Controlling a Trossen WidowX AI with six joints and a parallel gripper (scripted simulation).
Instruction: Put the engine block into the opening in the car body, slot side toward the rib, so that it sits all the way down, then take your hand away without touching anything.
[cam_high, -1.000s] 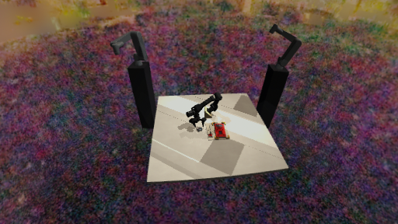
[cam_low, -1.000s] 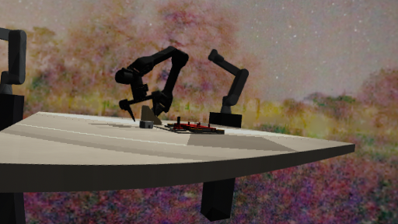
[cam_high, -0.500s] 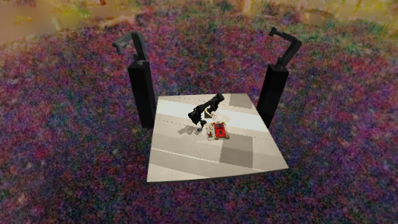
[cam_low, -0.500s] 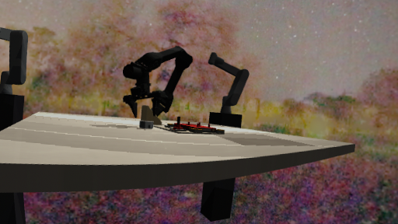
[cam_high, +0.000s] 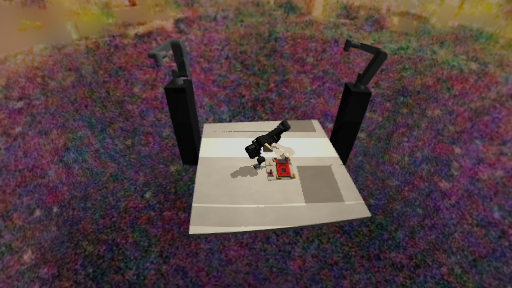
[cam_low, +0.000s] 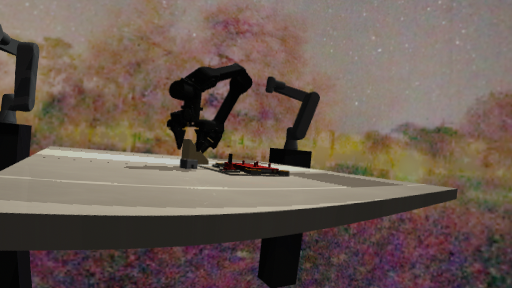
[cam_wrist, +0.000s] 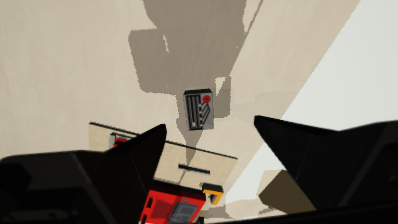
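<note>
My gripper tip is now 5 cm above the grey engine block, 1 cm to the right of it and 1 cm short of it.
</note>
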